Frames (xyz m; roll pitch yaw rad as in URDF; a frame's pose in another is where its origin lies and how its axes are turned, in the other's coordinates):
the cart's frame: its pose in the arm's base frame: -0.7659 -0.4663 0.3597 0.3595 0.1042 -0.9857
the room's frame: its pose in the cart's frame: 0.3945 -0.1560 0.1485 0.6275 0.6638 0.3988
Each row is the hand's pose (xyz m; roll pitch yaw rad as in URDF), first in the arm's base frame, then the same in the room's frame.
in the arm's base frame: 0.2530 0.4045 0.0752 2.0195 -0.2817 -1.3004
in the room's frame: 0.5664 0.7237 -1.3848 0.9011 -1.2360 0.2934
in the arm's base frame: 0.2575 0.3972 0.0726 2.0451 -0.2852 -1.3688
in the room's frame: 0.5735 0.7224 -1.3794 0.9954 -1.2957 0.2014
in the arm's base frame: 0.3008 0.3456 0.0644 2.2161 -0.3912 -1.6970
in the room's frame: 0.6268 0.7278 -1.3378 -2.8311 -1.5047 -2.2004
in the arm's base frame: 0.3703 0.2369 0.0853 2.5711 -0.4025 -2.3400
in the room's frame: 0.7013 0.7543 -1.2337 -2.3014 -0.9200 -2.6405
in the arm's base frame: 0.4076 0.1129 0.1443 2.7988 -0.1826 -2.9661
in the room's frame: 0.7339 0.7849 -1.0986 -2.2930 -0.2851 -2.5870
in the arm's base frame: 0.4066 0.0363 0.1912 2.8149 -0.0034 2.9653
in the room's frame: 0.7294 0.7969 -1.0097 -2.3125 0.1070 -2.5592
